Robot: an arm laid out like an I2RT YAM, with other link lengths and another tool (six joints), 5 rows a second.
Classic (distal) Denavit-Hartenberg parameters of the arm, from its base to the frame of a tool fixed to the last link. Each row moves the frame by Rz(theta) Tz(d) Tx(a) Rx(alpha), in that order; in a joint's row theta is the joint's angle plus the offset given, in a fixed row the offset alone. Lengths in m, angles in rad.
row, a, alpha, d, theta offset
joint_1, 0.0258, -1.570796, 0.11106, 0
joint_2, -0.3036, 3.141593, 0, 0
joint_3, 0.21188, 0, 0, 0.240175
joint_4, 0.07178, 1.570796, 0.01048, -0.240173
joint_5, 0, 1.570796, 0.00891, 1.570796
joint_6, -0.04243, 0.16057, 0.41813, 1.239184
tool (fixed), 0, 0, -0.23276, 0
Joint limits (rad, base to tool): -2.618..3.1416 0..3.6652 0..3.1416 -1.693..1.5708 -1.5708..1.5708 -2.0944..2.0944
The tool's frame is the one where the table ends.
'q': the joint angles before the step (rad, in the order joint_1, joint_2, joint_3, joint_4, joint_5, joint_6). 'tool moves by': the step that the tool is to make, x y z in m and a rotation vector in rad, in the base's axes. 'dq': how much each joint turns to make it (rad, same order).
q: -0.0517, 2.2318, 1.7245, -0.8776, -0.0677, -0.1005
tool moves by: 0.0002, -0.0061, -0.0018, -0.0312, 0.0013, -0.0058
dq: -0.0005, 0.0002, 0.0009, -0.0004, 0.0317, -0.0005
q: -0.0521, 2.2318, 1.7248, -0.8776, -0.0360, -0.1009
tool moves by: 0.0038, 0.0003, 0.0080, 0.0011, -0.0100, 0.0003
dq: 0.0005, -0.0019, 0.0318, -0.0238, -0.0016, 0.0005
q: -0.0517, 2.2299, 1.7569, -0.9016, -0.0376, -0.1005
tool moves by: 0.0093, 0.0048, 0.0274, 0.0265, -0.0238, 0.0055
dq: 0.0001, -0.0018, 0.1127, -0.0921, -0.0282, 0.0004
